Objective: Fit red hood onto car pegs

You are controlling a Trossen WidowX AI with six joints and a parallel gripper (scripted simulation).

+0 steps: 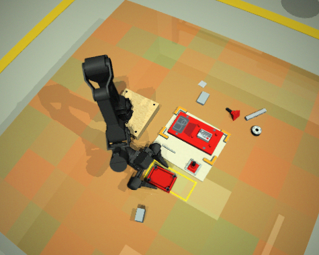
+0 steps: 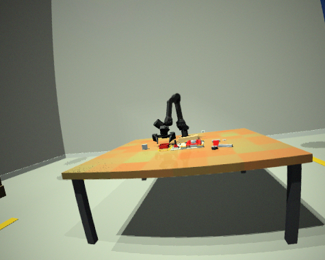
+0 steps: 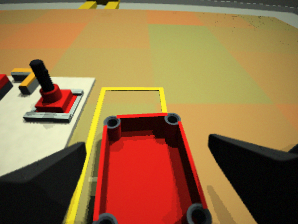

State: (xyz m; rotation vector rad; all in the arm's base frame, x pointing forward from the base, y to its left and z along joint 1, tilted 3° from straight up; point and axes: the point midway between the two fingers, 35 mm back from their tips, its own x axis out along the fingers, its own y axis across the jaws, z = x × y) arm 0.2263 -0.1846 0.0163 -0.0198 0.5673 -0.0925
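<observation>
The red hood is 10 mm behind my gripper tip and 30 mm below it. Round my gripper tip: grey engine block 90 mm ahead, 230 mm to the left, 10 mm below; silver wheel 280 mm ahead, 340 mm to the left, 30 mm below.
</observation>
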